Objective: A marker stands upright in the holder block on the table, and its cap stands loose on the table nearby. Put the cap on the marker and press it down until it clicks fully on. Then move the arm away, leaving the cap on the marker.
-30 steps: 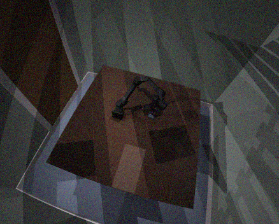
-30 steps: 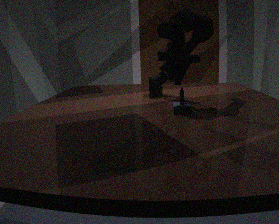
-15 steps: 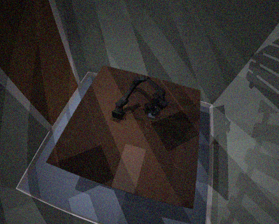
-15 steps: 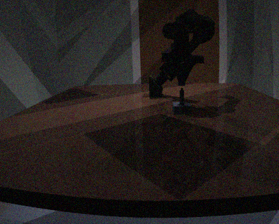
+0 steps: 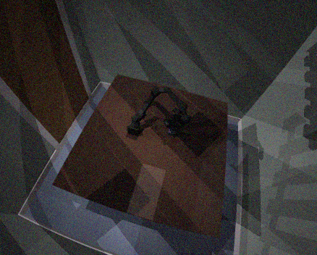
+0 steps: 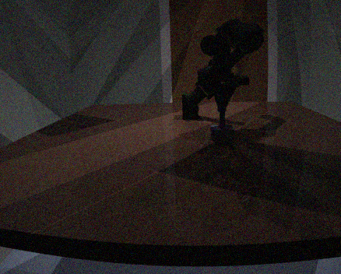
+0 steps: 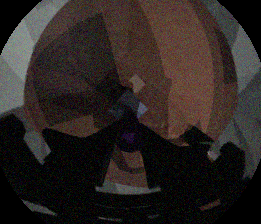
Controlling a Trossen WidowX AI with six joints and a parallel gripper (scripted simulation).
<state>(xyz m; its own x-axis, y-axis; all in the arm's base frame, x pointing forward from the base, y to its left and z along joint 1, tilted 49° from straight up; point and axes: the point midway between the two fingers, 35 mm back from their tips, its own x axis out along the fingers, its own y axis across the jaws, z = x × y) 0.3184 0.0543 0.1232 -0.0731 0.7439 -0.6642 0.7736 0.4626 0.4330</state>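
The grey holder block lies 9 cm below my gripper tip. From my gripper tip the other things lie so: purple cap (1 cm above).
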